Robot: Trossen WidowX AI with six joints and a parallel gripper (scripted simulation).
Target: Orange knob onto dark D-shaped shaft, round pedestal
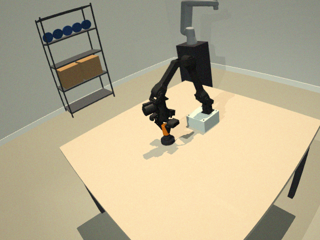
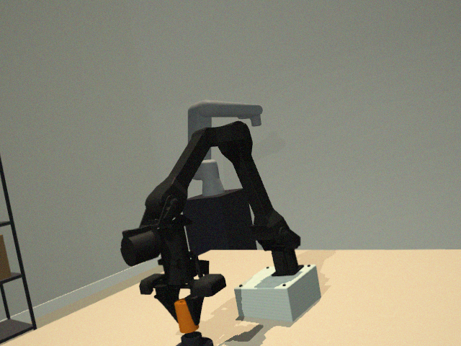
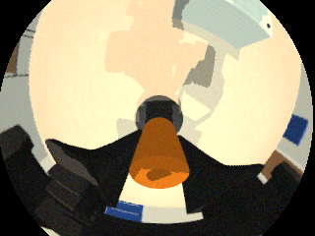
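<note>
Right now the orange knob is 20 mm above my gripper tip. From my gripper tip the other things lie so: dark round pedestal 40 mm below.
</note>
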